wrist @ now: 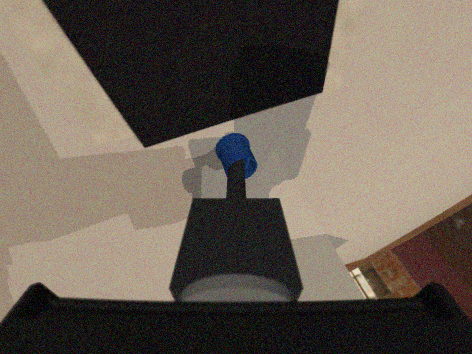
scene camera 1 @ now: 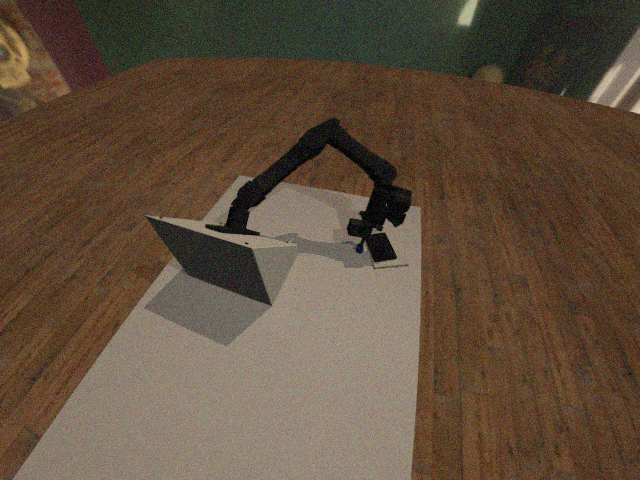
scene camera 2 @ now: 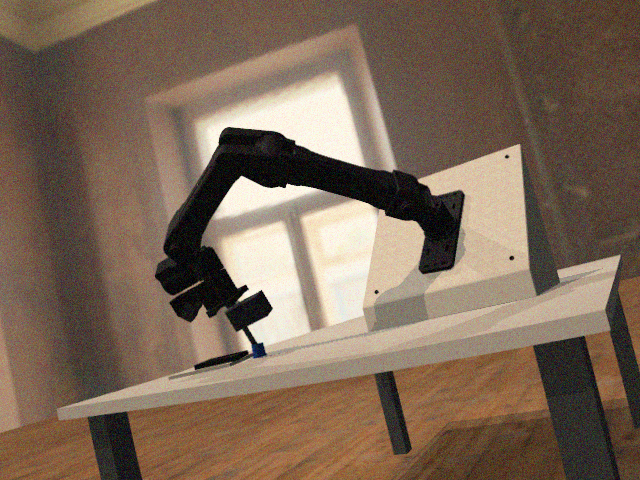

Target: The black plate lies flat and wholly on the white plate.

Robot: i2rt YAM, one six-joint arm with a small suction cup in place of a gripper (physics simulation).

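Pixels of known places: hand, its tool point: (wrist: 236, 147) (scene camera 1: 358, 252); arm's base, origin of its link: (scene camera 1: 234, 231) (scene camera 2: 443, 231).
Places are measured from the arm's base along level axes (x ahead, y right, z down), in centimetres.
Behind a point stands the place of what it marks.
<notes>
The black plate (scene camera 1: 381, 246) @(x 44.2, y -24.3, z 13.9 cm) (scene camera 2: 221, 360) @(x 39.2, y -28.8, z 14.2 cm) (wrist: 200, 55) @(x 42.9, y -25.3, z 14.0 cm) lies low over the white plate (scene camera 1: 390, 266) @(x 49.3, y -17.5, z 15.1 cm) (scene camera 2: 180, 375) @(x 45.0, y -34.8, z 15.2 cm) (wrist: 75, 110) @(x 38.1, y -30.9, z 14.9 cm) on the table. A strip of the white plate shows along one side and its front edge; I cannot tell whether the black plate overhangs it elsewhere. My suction cup (scene camera 1: 359, 249) (scene camera 2: 258, 350) (wrist: 236, 155) is blue, empty and open. It is down close to the table top, just beside the near edge of the black plate, with a small gap to that edge in the wrist view. Whether it touches the table is unclear.
The arm's base stands on a slanted white block (scene camera 1: 276, 266) @(x 17.2, y 4.5, z 3.3 cm) (scene camera 2: 496, 217) @(x -11.0, y 0.5, z 0.2 cm) at one side of the white table (scene camera 1: 310, 387) @(x 38.3, y 28.5, z 15.6 cm) (scene camera 2: 330, 374) @(x -1.8, y -48.2, z 16.9 cm). The table's edge runs close beyond the plates. The arm's shadow falls across the table top beside the cup.
</notes>
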